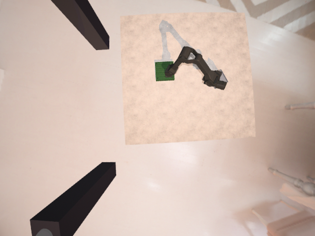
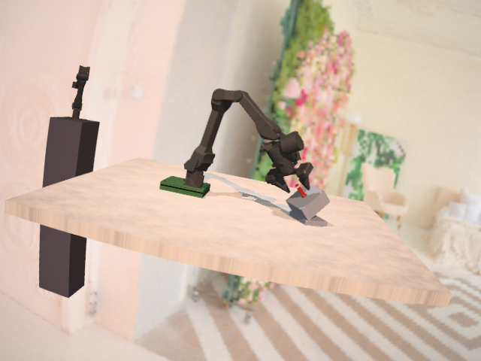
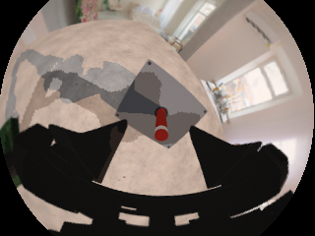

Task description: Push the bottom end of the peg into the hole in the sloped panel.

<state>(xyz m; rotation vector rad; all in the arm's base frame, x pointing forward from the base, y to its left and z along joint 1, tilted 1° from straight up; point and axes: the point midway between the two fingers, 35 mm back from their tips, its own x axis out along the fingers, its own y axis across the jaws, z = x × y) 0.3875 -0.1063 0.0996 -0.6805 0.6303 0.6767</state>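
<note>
Right now the red peg is 10 mm above my gripper tip. Also, from my gripper tip: grey sloped panel (40 mm ahead, 20 mm to the left, 30 mm below).
</note>
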